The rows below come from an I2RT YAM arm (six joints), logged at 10 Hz.
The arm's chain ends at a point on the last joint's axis. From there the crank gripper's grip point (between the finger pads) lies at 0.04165 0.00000 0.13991 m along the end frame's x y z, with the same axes.
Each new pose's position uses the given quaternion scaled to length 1; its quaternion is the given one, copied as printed.
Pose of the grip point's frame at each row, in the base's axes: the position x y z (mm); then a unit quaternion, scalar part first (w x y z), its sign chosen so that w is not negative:
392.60 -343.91 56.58 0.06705 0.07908 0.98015 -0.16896
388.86 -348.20 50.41 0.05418 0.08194 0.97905 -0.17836
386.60 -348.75 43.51 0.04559 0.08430 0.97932 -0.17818
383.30 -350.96 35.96 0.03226 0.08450 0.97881 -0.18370
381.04 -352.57 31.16 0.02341 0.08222 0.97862 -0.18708
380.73 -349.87 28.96 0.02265 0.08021 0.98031 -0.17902
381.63 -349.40 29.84 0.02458 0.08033 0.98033 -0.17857
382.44 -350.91 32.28 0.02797 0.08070 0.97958 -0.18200
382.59 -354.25 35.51 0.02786 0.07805 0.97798 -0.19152
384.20 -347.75 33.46 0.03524 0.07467 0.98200 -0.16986
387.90 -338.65 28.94 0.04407 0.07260 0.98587 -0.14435
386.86 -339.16 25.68 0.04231 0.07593 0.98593 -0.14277
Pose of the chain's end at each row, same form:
418.70 -301.60 193.83 0.06705 0.07908 0.98015 -0.16896
418.95 -303.97 186.23 0.05418 0.08194 0.97905 -0.17836
419.19 -305.05 178.92 0.04559 0.08430 0.97932 -0.17818
419.78 -306.28 170.06 0.03226 0.08450 0.97881 -0.18370
419.97 -307.14 164.31 0.02341 0.08222 0.97862 -0.18708
419.61 -306.47 162.80 0.02265 0.08021 0.98031 -0.17902
419.96 -306.06 163.86 0.02458 0.08033 0.98033 -0.17857
419.93 -306.55 166.21 0.02797 0.08070 0.97958 -0.18200
420.23 -307.14 168.45 0.02786 0.07805 0.97798 -0.19152
419.15 -305.95 168.89 0.03524 0.07467 0.98200 -0.16986
419.72 -303.37 166.97 0.04407 0.07260 0.98587 -0.14435
419.24 -304.61 163.76 0.04231 0.07593 0.98593 -0.14277

